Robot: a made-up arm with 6 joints.
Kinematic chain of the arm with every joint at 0, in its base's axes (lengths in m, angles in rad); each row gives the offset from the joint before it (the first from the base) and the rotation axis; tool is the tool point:
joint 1: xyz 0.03 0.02 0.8 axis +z
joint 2: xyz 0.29 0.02 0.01 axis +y
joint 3: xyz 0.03 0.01 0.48 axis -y
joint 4: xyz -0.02 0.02 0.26 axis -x
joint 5: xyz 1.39 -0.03 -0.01 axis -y
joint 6: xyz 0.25 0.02 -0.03 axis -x
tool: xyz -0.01 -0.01 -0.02
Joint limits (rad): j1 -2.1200..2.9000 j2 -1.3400..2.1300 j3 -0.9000..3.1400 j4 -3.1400..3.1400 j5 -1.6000..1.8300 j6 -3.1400..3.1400
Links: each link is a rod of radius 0.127 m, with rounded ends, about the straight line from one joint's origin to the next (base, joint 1, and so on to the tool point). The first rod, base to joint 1, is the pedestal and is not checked.
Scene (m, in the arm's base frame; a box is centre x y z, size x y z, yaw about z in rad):
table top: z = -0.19
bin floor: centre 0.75 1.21 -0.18 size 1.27 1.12 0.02 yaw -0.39
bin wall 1: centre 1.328 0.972 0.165 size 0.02 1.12 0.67 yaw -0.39
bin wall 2: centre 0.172 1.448 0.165 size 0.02 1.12 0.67 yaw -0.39
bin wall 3: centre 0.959 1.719 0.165 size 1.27 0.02 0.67 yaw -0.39
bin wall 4: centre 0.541 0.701 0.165 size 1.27 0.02 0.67 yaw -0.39
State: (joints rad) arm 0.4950 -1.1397 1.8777 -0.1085 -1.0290 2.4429
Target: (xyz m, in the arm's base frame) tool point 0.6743 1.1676 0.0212
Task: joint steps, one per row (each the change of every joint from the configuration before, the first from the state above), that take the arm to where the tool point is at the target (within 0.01 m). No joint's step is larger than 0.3 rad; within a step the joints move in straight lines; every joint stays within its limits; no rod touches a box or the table.
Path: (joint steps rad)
1: 0.0639 0.2053 -0.2983 -0.0045 -0.0373 -0.0008
2: 0.0638 0.2052 -0.2983 -0.0045 -0.0373 -0.0007
3: 0.0639 0.2053 -0.2983 -0.0045 -0.0373 -0.0008
4: 0.0639 0.2053 -0.2983 -0.0045 -0.0373 -0.0007
5: 0.0638 0.2052 -0.2983 -0.0046 -0.0373 -0.0008
6: 0.0639 0.2053 -0.2983 -0.0045 -0.0373 -0.0007
7: 0.0639 0.2053 -0.2984 -0.0045 -0.0373 -0.0008
8: 0.0638 0.2052 -0.2983 -0.0045 -0.0373 -0.0007

